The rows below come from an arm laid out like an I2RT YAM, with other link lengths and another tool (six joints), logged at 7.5 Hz.
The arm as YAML. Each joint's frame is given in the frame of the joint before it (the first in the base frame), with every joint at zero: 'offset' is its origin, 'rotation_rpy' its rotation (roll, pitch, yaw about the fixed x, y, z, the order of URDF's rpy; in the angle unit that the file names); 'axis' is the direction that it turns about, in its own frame. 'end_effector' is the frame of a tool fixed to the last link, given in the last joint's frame.
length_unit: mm
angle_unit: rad
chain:
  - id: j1
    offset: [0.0, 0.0, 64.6]
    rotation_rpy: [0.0, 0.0, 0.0]
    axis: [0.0, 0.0, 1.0]
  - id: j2
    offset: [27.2, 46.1, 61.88]
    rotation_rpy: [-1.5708, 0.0, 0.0]
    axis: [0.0, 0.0, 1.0]
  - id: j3
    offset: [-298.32, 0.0, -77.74]
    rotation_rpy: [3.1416, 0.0, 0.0]
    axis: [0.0, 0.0, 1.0]
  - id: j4
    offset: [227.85, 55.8, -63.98]
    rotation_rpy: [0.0, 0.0, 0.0]
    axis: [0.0, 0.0, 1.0]
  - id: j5
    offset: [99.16, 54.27, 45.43]
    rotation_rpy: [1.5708, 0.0, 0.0]
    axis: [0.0, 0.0, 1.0]
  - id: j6
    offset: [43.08, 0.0, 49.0]
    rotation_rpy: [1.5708, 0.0, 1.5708]
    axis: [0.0, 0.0, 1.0]
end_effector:
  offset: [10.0, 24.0, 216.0]
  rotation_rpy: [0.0, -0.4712, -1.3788]
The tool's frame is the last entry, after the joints.
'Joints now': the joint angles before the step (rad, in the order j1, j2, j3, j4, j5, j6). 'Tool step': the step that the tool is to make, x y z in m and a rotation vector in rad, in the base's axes. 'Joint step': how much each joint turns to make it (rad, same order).
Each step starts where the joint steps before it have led.
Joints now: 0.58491 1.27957 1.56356 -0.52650 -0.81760 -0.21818
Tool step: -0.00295 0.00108 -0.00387 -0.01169 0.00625 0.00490
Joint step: 0.00863 0.00180 0.00590 -0.02123 0.00517 -0.00747
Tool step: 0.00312 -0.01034 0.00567 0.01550 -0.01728 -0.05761
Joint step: 0.00011 -0.05075 -0.04227 0.03130 0.05531 0.02374
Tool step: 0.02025 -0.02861 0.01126 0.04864 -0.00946 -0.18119
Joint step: -0.00049 -0.10304 -0.09348 0.07825 0.17189 0.08434
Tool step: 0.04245 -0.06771 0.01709 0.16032 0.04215 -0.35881
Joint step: -0.00064 -0.15246 -0.15970 0.14176 0.34844 0.19471
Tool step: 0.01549 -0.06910 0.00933 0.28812 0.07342 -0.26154
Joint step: -0.00176 -0.14821 -0.18483 0.16348 0.27918 0.26266
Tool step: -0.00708 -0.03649 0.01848 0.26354 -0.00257 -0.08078
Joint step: -0.00169 -0.09825 -0.12727 0.15800 0.11981 0.19900
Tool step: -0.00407 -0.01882 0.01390 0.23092 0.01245 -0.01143
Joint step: -0.00312 -0.03795 -0.06577 0.10853 0.06671 0.19135
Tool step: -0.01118 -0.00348 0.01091 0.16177 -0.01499 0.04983
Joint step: 0.00002 -0.03458 -0.06410 0.09992 -0.00012 0.13953
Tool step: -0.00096 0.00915 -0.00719 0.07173 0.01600 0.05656
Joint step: 0.00017 -0.00122 -0.05203 0.05833 -0.02411 0.08752
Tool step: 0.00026 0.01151 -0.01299 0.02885 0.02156 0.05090
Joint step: -0.00016 0.00193 -0.04620 0.03594 -0.03245 0.05432
